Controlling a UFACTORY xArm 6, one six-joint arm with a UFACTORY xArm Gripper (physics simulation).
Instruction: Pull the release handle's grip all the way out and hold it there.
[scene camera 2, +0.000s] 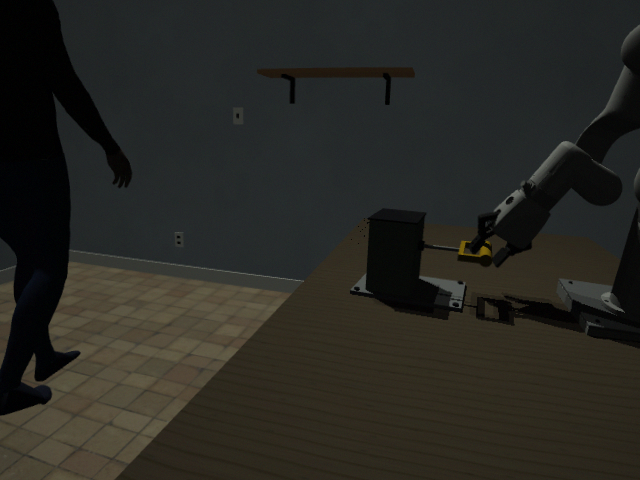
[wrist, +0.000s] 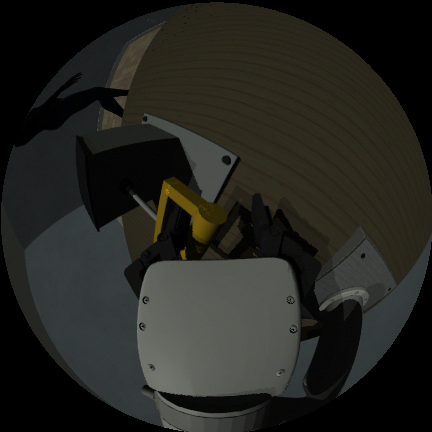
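Note:
The yellow release handle's grip (scene camera 2: 485, 251) (wrist: 205, 230) is a rectangular loop with a thick round bar. It stands out from the dark box (scene camera 2: 393, 255) (wrist: 142, 167) on a thin metal rod (scene camera 2: 443, 248) (wrist: 143, 204), a good length of which shows. My gripper (scene camera 2: 484, 256) (wrist: 219, 205) is spread wide around the bar. One finger reaches inside the loop, close to the bar. The other finger is outside, with a visible gap between it and the bar in the wrist view. Any contact of the inner finger is partly hidden.
The box stands on a light baseplate (scene camera 2: 442, 295) (wrist: 210, 150) bolted to the wooden table (scene camera 2: 361, 387) (wrist: 280, 110). My arm's base plate (scene camera 2: 586, 291) (wrist: 347, 262) is at the right. A person (scene camera 2: 33, 206) (wrist: 65, 107) is beside the table. A shelf (scene camera 2: 336, 72) hangs on the wall.

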